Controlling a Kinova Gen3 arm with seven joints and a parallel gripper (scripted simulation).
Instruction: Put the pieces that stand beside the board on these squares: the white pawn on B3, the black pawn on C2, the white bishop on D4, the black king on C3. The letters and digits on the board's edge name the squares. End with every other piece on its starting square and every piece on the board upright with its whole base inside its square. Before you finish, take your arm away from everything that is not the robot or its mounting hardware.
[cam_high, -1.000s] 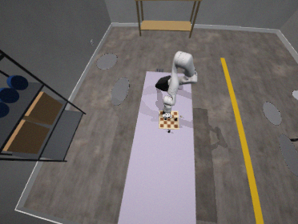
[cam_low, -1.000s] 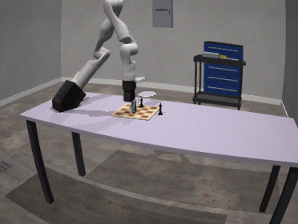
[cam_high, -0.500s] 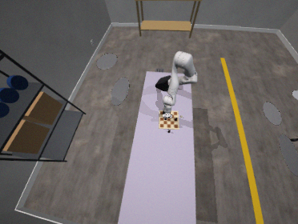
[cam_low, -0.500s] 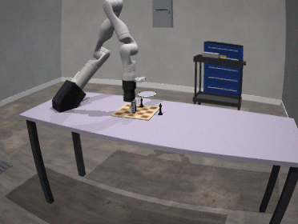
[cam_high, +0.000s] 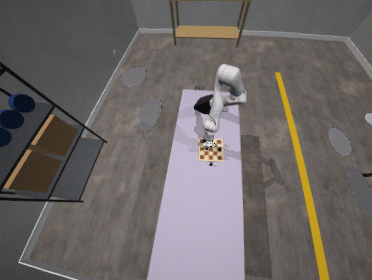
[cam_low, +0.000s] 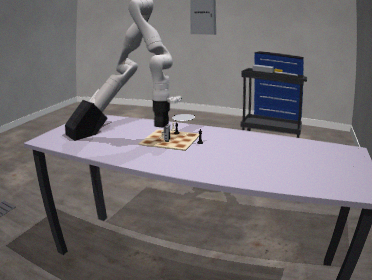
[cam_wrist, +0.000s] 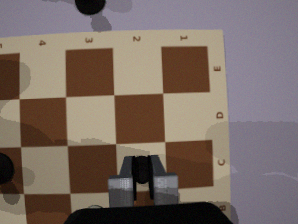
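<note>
The black pawn lies 10 mm below my hand. Round my hand: white pawn: 50 mm behind, 30 mm to the left, 10 mm below; then chessboard: 10 mm behind, 40 mm to the left, 30 mm below; then black king: 130 mm ahead, 70 mm to the left.
</note>
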